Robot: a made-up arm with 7 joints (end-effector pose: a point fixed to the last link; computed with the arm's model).
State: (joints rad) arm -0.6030 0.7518 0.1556 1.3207 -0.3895 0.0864 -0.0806
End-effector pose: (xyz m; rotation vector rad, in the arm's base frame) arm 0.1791 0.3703 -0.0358 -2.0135 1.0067 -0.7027
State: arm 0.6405 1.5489 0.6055 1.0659 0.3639 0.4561 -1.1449
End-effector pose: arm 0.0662 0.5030 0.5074 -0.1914 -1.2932 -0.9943
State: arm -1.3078 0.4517 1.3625 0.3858 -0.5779 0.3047 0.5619
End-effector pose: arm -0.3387 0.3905 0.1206 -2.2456 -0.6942 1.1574
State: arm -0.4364 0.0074 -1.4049 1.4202 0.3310 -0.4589 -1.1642
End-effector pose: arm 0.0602 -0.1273 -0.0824 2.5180 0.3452 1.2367
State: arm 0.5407 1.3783 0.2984 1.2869 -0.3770 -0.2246 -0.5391
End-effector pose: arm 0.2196 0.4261 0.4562 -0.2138 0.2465 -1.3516
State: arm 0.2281 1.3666 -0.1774 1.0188 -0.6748 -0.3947 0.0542
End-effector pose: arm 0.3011 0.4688 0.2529 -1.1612 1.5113 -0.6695
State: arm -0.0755 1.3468 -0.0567 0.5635 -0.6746 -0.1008 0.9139
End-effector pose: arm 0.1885 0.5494 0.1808 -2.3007 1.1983 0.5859
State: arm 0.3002 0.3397 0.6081 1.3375 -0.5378 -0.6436 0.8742
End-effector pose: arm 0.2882 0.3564 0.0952 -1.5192 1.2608 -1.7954
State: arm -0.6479 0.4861 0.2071 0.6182 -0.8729 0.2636 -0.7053
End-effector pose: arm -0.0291 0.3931 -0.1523 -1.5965 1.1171 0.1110
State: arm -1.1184 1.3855 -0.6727 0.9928 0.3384 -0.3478 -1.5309
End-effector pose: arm 0.0358 0.4916 -0.0286 -1.3618 1.0444 -0.6964
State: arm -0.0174 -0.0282 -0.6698 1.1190 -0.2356 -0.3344 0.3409
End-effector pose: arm 0.2683 -0.0068 -0.0986 1.6664 -1.1670 1.5170
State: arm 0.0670 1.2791 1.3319 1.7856 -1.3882 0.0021 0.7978
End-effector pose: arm 0.0894 0.3301 0.4277 -0.8816 0.2458 -0.1703
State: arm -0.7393 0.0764 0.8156 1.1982 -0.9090 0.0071 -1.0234
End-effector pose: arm -0.0277 0.3462 -0.0796 -1.2293 0.3527 -0.3103
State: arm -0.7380 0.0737 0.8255 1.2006 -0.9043 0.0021 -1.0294
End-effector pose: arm -0.0289 0.3469 -0.0780 -1.2197 0.3389 -0.3103
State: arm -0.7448 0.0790 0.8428 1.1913 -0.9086 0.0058 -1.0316
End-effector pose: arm -0.0349 0.3503 -0.0755 -1.2097 0.3459 -0.2856
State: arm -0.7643 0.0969 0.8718 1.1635 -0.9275 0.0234 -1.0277
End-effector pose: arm -0.0484 0.3579 -0.0712 -1.1988 0.3848 -0.2222
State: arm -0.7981 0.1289 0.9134 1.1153 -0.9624 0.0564 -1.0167
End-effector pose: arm -0.0699 0.3699 -0.0637 -1.1845 0.4558 -0.1159
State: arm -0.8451 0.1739 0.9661 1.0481 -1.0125 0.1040 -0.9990
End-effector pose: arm -0.0979 0.3855 -0.0517 -1.1629 0.5515 0.0300
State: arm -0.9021 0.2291 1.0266 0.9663 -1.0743 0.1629 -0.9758
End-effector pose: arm -0.1296 0.4030 -0.0342 -1.1304 0.6586 0.2053
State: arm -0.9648 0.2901 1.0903 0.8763 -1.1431 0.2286 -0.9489
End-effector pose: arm -0.1614 0.4207 -0.0119 -1.0859 0.7638 0.3951
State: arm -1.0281 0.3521 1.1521 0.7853 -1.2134 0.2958 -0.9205
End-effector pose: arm -0.1900 0.4369 0.0133 -1.0320 0.8571 0.5826
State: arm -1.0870 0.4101 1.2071 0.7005 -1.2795 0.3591 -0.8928
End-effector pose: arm -0.2132 0.4505 0.0383 -0.9746 0.9328 0.7523
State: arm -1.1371 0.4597 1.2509 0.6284 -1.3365 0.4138 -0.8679
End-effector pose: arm -0.2301 0.4609 0.0600 -0.9210 0.9905 0.8922
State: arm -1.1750 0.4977 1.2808 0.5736 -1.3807 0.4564 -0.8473
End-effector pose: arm -0.2412 0.4683 0.0764 -0.8779 1.0321 0.9956
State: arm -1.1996 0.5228 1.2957 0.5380 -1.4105 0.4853 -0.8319
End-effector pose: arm -0.2474 0.4729 0.0864 -0.8494 1.0613 1.0617
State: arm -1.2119 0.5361 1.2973 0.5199 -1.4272 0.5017 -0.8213
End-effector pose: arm -0.2498 0.4754 0.0906 -0.8356 1.0815 1.0955
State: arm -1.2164 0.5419 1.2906 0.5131 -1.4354 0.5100 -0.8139
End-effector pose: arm -0.2501 0.4765 0.0912 -0.8315 1.0965 1.1089
